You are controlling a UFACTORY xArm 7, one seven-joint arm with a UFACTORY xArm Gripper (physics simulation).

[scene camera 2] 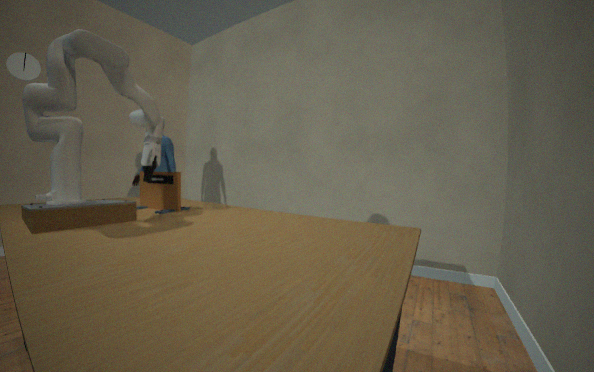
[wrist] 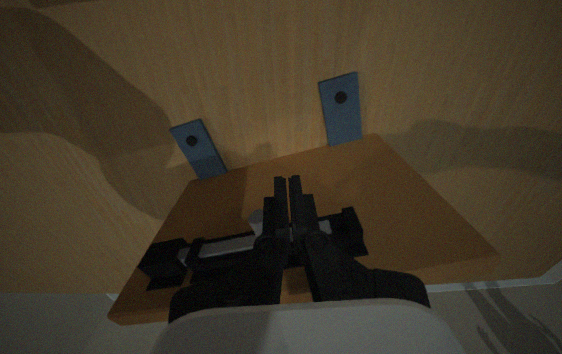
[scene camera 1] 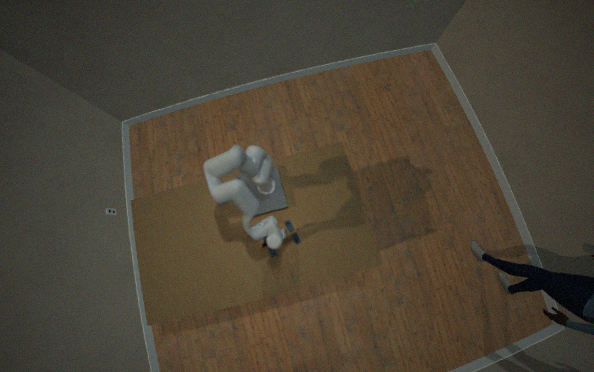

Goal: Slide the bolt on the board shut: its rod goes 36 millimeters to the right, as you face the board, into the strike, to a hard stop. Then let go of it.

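Places are measured from the arm's base along level axes (x ahead, y left, z up), in millimetres.
Pixels of known places: gripper, fingertip midpoint: [scene camera 2: 147, 181] [wrist: 287, 191]; arm's base at its link origin: [scene camera 2: 67, 203].
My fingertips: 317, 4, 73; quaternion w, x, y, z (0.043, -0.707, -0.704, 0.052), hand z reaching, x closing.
Note:
Ahead of a thing's pixels: the offset from my fingertips to its top centre, as dx, dy, dz. "pt": to the spot under its first point. Level surfaces: height alone.
The brown board @(+52, -12, +47) [wrist: 400, 210] [scene camera 2: 161, 196] stands on the table on blue feet. On its face, the bolt has a black housing @(+30, -36, +31) [wrist: 220, 261], a grey rod @(+40, -33, +17) [wrist: 227, 246] and a pale round knob @(+21, -19, +19) [wrist: 256, 220]. The black strike @(pt +42, -95, +23) [wrist: 162, 264] is at the left in the wrist view, and the rod's end reaches its near side; how deep it sits is unclear. My gripper [wrist: 287, 191] [scene camera 2: 148, 175] is shut and empty, in front of the bolt. The knob is just left of its fingers in the wrist view, close against them; contact is unclear. The fingers hide part of the rod and housing.
Blue feet [wrist: 200, 150] [wrist: 342, 117] with dark round fixings lie flat on the table @(dz -128) [wrist: 270, 75] [scene camera 2: 225, 280]. The arm's base stands on a raised block [scene camera 2: 85, 217] near the board. A person [scene camera 1: 550, 280] [scene camera 2: 167, 152] stands beyond the table.

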